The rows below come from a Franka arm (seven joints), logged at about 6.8 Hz.
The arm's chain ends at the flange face. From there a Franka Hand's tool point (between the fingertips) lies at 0.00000 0.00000 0.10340 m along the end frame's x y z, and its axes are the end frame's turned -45 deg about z.
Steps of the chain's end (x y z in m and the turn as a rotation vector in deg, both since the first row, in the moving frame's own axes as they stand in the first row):
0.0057, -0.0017, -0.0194, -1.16, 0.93, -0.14
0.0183, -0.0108, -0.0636, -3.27, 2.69, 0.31
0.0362, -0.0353, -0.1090, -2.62, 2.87, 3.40
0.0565, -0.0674, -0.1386, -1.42, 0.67, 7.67
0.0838, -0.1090, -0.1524, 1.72, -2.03, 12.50
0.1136, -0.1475, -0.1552, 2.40, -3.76, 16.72
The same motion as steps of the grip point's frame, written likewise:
0.0049, 0.0055, -0.0194, -1.48, -0.16, -0.14
0.0198, 0.0129, -0.0639, -4.21, -0.41, 0.31
0.0507, 0.0076, -0.1092, -3.88, 0.18, 3.40
0.0865, -0.0051, -0.1386, -1.48, -0.53, 7.67
0.1365, -0.0226, -0.1525, 2.65, -0.22, 12.50
0.1841, -0.0320, -0.1555, 4.36, -0.96, 16.72

